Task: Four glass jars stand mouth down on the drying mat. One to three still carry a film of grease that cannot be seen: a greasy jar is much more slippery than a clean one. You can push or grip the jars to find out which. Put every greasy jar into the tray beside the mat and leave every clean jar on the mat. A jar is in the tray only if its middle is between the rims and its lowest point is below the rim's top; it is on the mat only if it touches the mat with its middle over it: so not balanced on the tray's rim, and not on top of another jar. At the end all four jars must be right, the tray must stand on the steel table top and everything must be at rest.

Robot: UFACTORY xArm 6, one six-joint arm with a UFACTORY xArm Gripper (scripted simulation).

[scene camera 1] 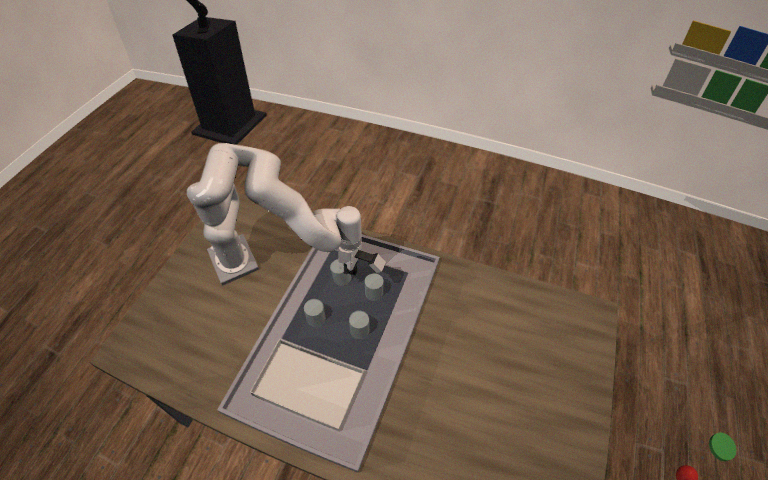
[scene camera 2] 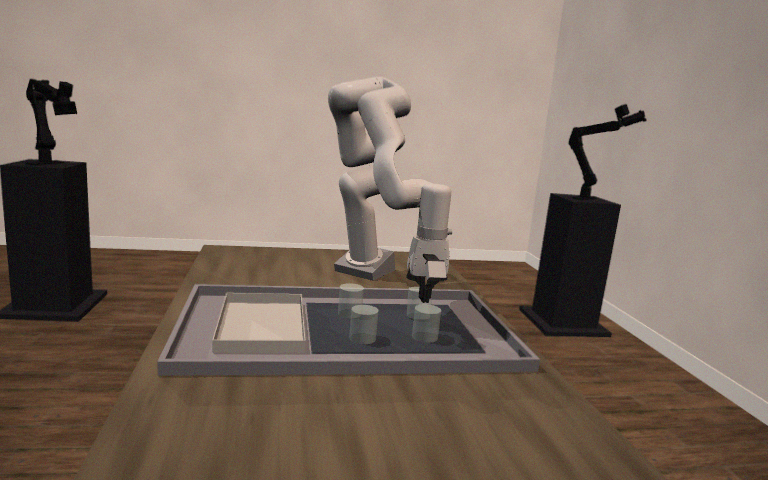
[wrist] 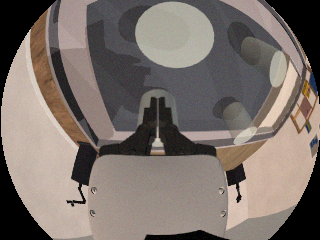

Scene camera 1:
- cream tray: 316,387
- dark drying mat: 333,338
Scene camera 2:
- my gripper: 424,301
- glass jar: 426,323
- glass jar: 363,326
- cream tray: 253,322
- dark drying mat: 329,332
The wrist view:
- glass jar: 176,41
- glass jar: 241,127
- glass jar: 268,61
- cream tray: 280,100
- dark drying mat: 124,74
